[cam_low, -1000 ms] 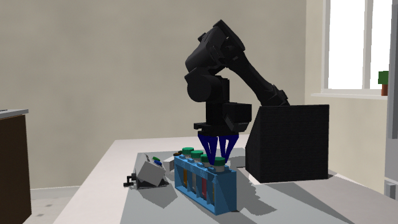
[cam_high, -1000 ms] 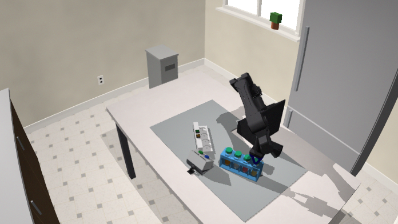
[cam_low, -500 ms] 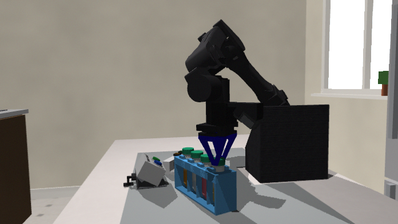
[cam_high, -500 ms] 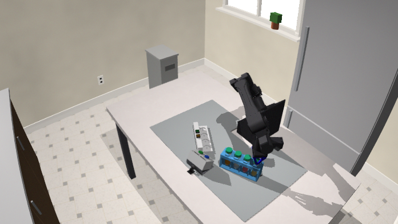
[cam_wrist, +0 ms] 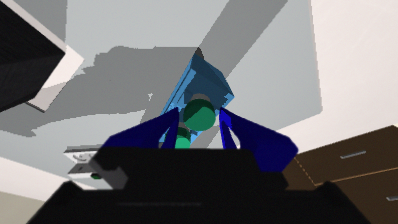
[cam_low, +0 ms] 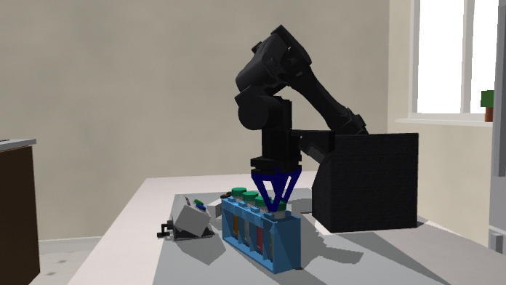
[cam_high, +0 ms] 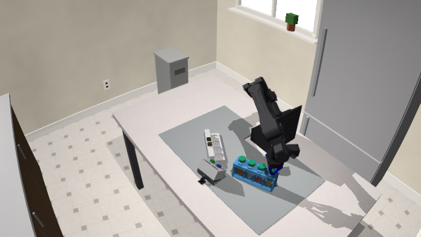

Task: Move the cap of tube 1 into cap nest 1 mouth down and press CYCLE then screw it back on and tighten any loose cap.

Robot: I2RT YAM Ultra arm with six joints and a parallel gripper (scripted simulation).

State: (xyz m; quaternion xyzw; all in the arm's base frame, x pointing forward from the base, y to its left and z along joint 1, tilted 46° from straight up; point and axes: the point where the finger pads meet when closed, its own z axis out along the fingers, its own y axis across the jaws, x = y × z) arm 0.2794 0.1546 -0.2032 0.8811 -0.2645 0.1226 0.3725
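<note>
My gripper is now right at the green cap. The rest, counted from my hand: blue key: 210 mm to the right, 150 mm ahead, 50 mm below; green key: 250 mm to the right, 160 mm ahead, 50 mm below; grey key box: 230 mm to the right, 170 mm ahead, 70 mm below.
</note>
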